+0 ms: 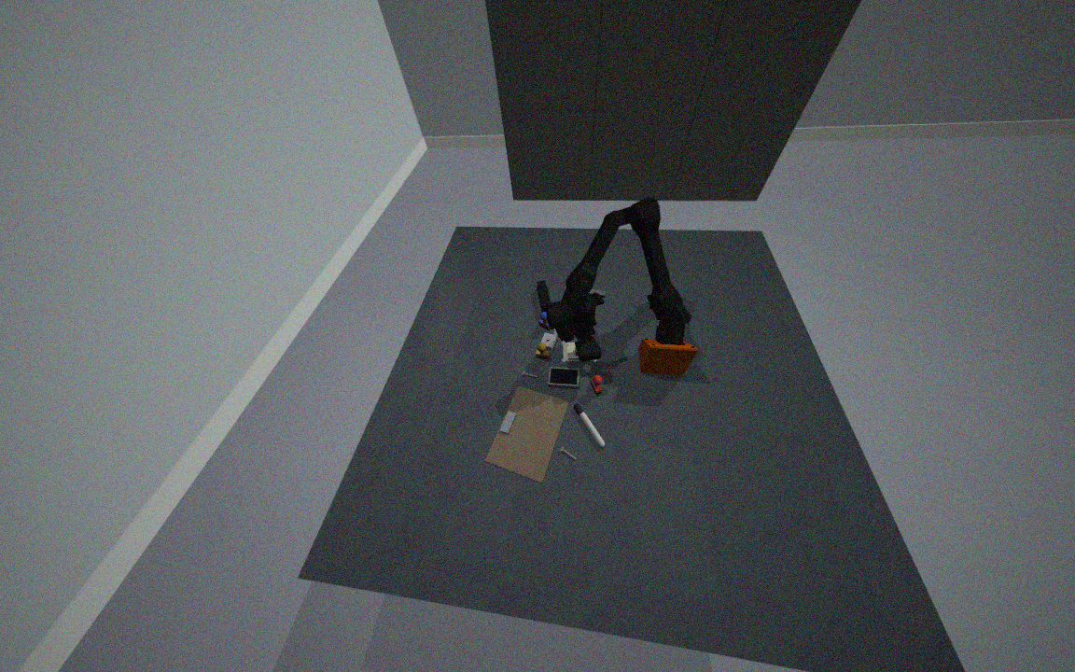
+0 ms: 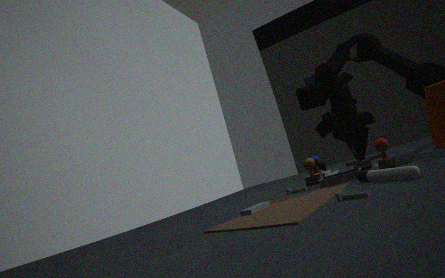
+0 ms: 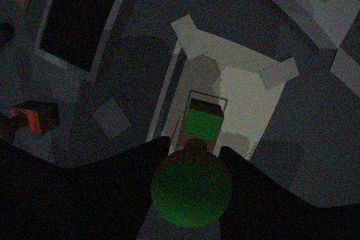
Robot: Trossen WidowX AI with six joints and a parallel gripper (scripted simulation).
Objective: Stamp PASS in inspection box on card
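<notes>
The green-knobbed PASS stamp is right at my gripper tip. The rest, counted from my gripper tip: yellow-knobbed stamp: 12 cm ahead, 2 cm to the left, 1 cm below; white card: 1 cm ahead, 1 cm to the right, 3 cm below; black ink pad: 5 cm ahead, 10 cm to the left, 2 cm below.
</notes>
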